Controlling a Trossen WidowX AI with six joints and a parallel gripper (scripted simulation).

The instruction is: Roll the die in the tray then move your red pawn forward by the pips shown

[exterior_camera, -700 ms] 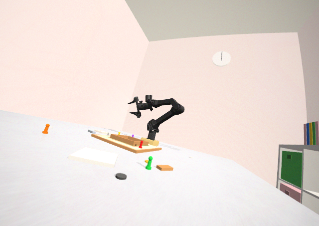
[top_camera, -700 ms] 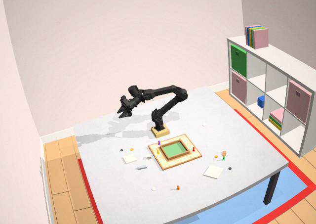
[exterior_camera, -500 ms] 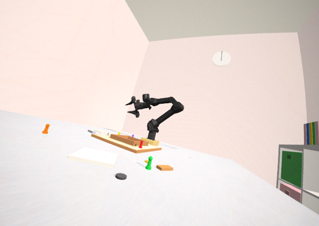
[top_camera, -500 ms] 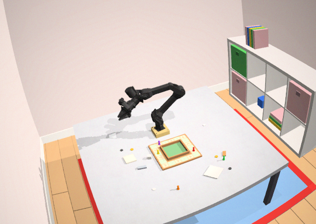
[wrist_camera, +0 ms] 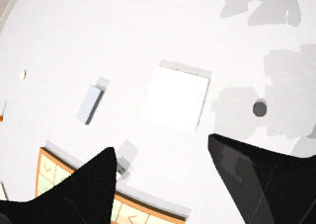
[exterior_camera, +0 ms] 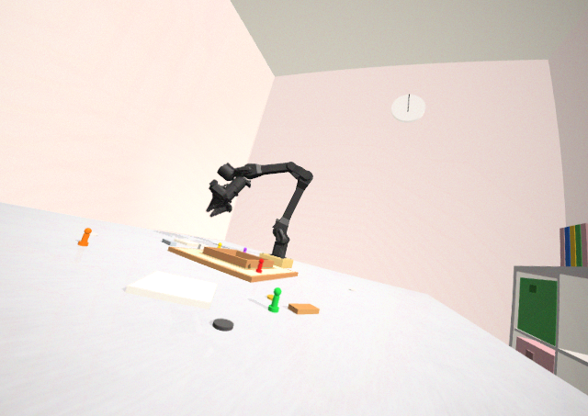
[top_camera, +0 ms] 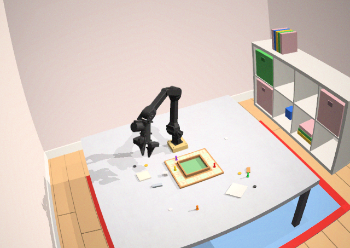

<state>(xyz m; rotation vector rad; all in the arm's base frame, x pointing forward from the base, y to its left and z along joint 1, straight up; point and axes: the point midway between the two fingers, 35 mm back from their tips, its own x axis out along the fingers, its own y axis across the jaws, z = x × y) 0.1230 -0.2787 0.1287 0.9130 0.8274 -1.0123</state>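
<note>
The die lies 80 mm ahead of my gripper tip, 70 mm to the left of it and 120 mm below it. From my gripper tip the other things lie so: grey block (140 mm ahead, 20 mm to the right, 130 mm below); then yellow pawn (90 mm ahead, 140 mm to the left, 110 mm below); then purple pawn (10 mm ahead, 200 mm to the left, 110 mm below).
</note>
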